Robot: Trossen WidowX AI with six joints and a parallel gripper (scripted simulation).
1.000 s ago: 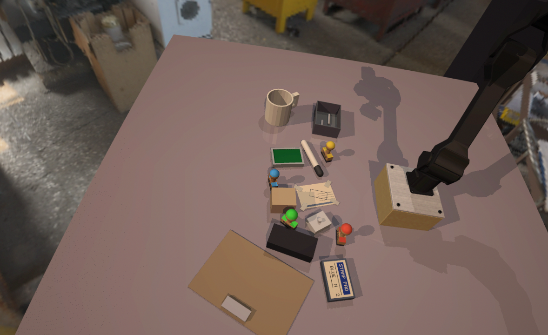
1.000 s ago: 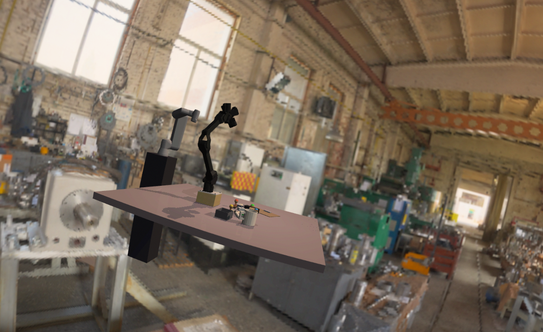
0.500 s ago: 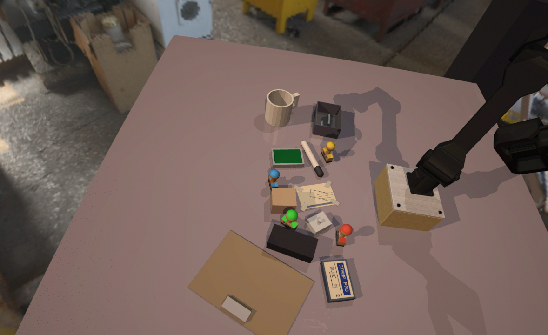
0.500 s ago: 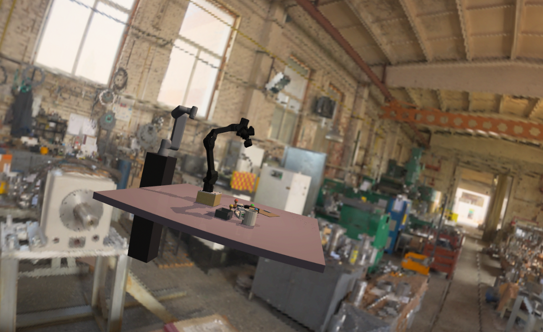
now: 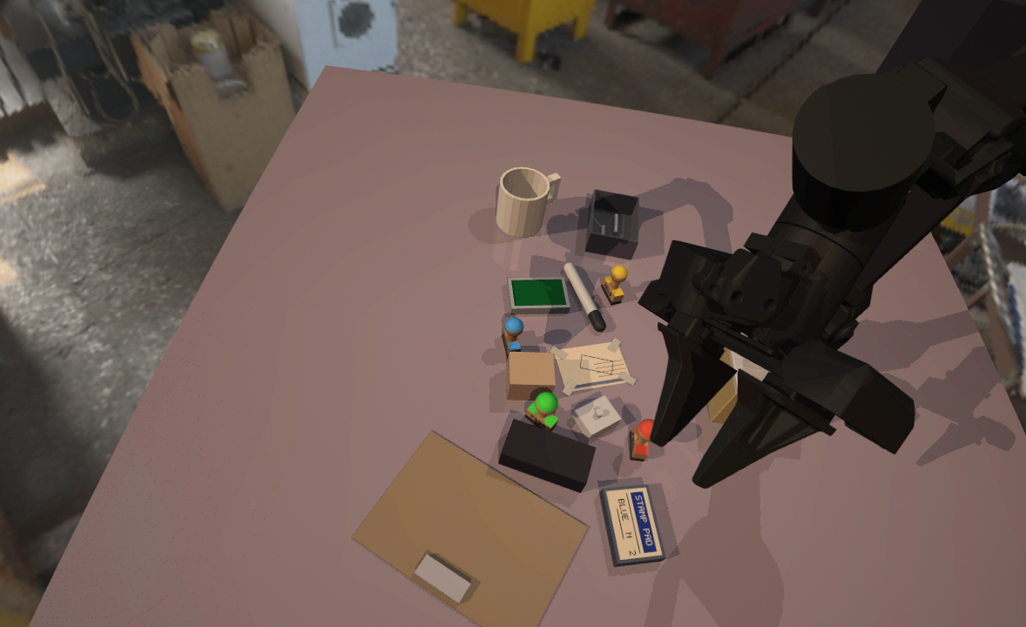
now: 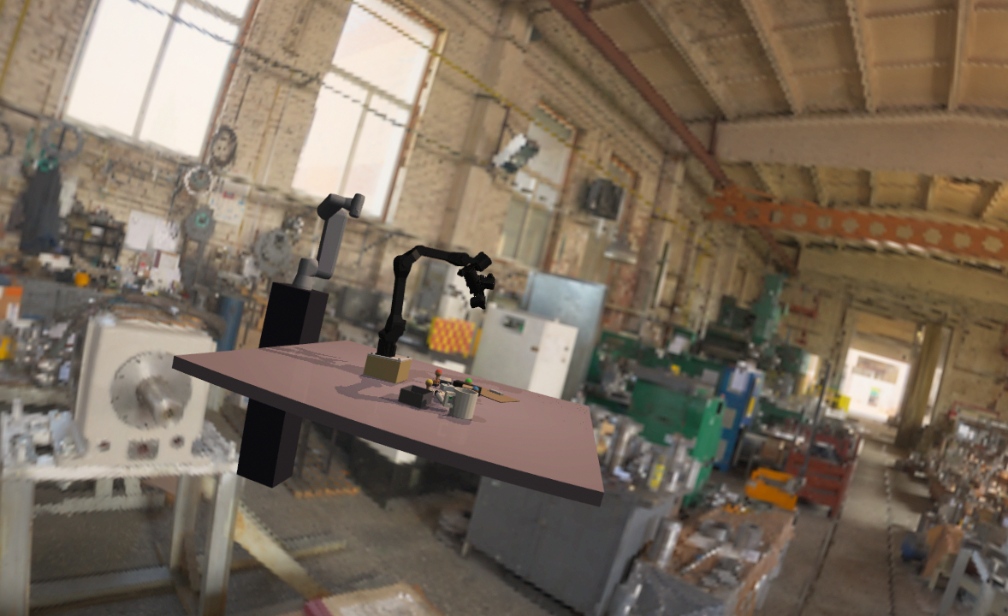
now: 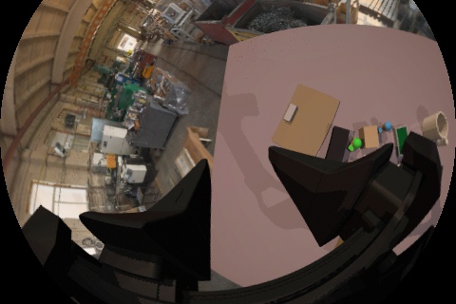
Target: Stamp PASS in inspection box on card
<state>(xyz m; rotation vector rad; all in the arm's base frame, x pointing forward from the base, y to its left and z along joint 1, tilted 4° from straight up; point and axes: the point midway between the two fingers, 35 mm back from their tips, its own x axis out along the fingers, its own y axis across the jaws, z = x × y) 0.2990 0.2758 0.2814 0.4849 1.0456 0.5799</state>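
The green-knobbed PASS stamp lies 34 cm below my gripper tip, 19 cm to the right of it and 4 cm ahead of it. Round my gripper tip: stamp pad tin 35 cm below, 8 cm behind, 6 cm to the right; red-knobbed stamp 34 cm below, 17 cm to the right, 9 cm behind; black square pad 35 cm below, 14 cm to the right, 3 cm ahead.
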